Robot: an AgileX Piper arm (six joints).
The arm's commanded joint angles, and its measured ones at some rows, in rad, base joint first. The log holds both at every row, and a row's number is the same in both.
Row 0, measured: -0.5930, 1.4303, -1.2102, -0.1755, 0.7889, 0.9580
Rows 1 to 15, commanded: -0.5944, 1.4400, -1.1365, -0.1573, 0.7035, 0.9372; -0.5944, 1.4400, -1.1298, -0.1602, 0.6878, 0.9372; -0.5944, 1.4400, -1.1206, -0.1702, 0.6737, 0.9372; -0.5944, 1.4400, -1.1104, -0.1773, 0.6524, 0.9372; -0.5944, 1.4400, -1.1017, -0.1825, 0.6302, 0.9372; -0.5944, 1.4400, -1.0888, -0.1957, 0.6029, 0.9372; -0.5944, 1.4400, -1.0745, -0.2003, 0.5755, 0.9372; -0.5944, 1.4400, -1.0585, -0.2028, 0.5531, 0.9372; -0.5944, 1.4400, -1.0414, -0.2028, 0.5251, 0.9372; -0.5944, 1.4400, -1.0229, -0.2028, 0.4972, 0.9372; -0.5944, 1.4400, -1.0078, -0.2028, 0.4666, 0.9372; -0.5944, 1.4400, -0.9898, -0.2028, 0.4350, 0.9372; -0.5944, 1.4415, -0.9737, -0.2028, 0.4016, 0.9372; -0.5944, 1.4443, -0.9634, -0.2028, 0.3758, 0.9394; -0.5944, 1.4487, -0.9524, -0.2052, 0.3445, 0.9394
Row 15, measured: -0.5930, 1.4421, -0.9988, -0.1875, 0.4739, 0.9456
